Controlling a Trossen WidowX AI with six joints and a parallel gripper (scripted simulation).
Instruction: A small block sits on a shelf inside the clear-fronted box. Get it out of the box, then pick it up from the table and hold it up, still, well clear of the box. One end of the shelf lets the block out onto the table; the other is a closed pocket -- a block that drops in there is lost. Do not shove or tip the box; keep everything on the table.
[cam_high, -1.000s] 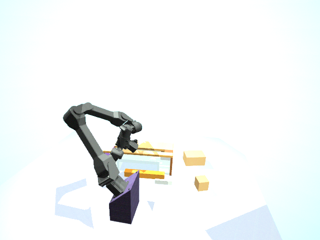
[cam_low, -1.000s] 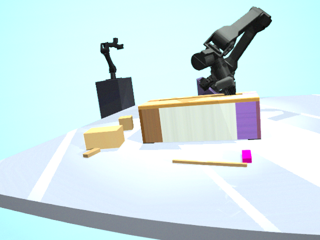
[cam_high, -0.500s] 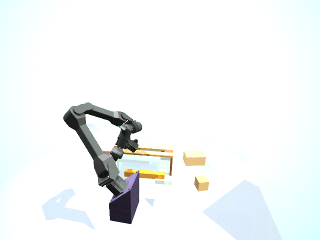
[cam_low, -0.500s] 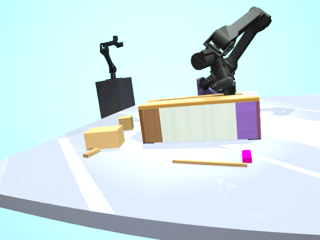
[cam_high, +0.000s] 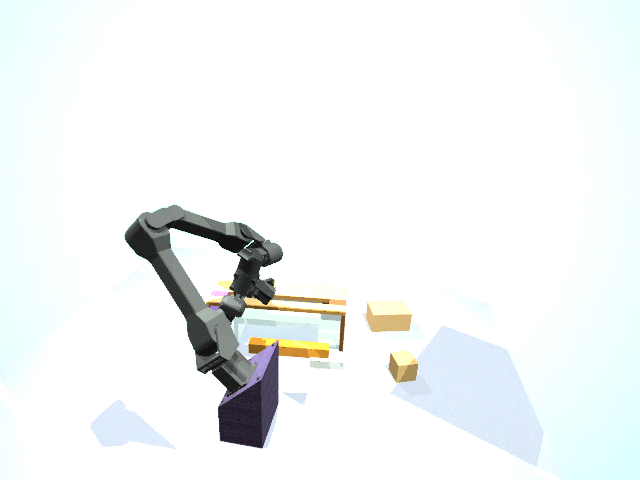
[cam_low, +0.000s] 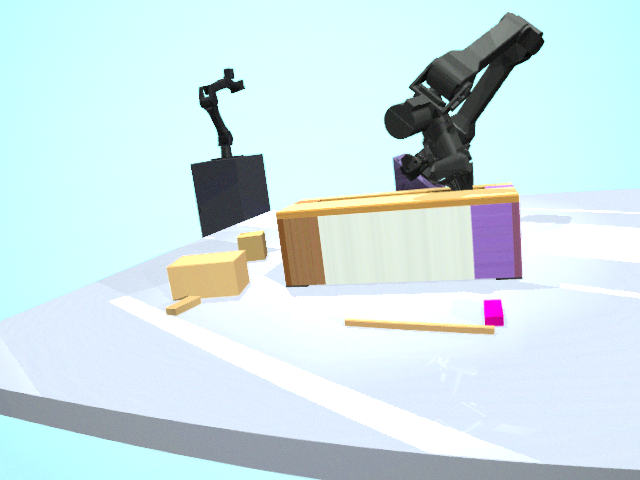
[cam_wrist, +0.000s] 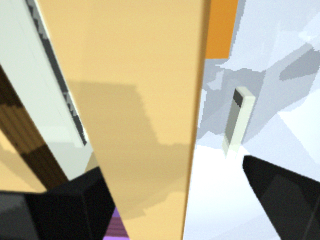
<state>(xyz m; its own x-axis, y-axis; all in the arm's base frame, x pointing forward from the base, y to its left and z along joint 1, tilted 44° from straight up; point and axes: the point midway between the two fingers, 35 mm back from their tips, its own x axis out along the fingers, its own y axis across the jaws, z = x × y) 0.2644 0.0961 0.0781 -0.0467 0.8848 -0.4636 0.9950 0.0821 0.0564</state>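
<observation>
My gripper tip is 5 cm short of the tan block and 2 cm to the right of it. The rest, counted from my gripper tip: orange bar (16 cm to the right, 7 cm below); then thin wooden stick (34 cm ahead, 9 cm below, 3 cm to the right); then box (11 cm to the right, 5 cm ahead, 3 cm below).
</observation>
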